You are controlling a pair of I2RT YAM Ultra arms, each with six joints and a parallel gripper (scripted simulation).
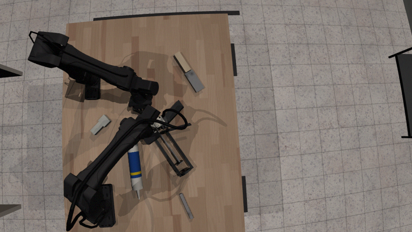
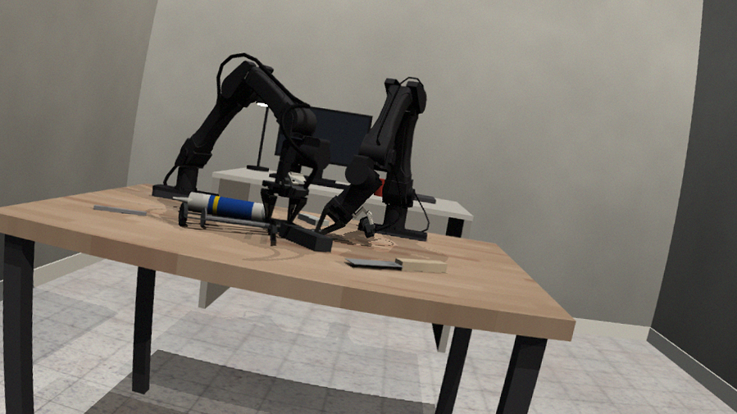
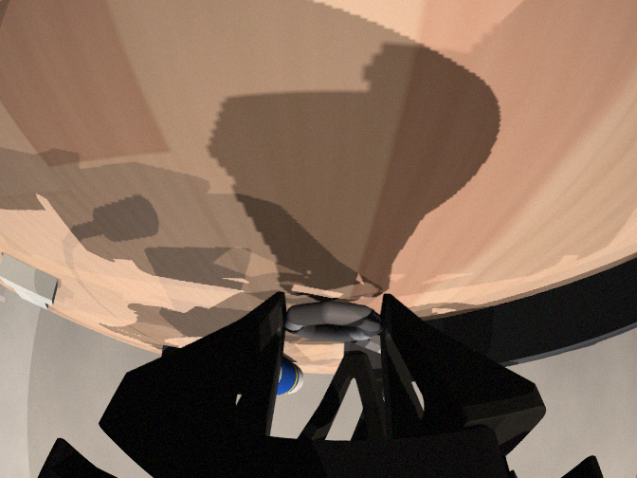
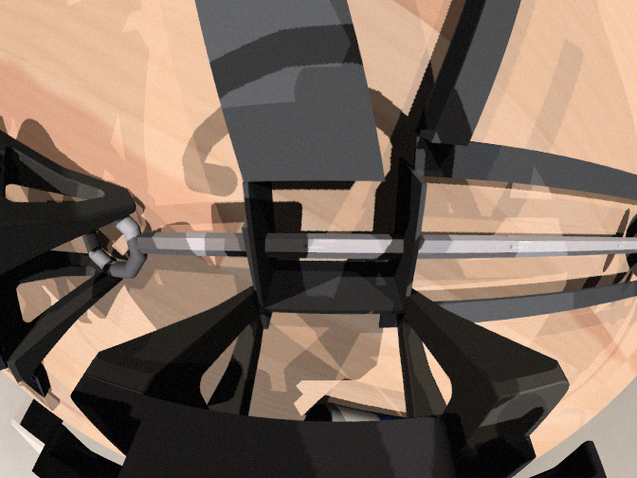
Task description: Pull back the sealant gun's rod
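Observation:
The thumb plate is 30 mm to the left of my right hand and 10 mm below it. Also, from my right hand: sealant gun: 70 mm ahead, 10 mm to the right, 10 mm below; white cartridge: 110 mm behind, 170 mm to the right; scraper: 210 mm ahead, 280 mm to the left, 20 mm below.

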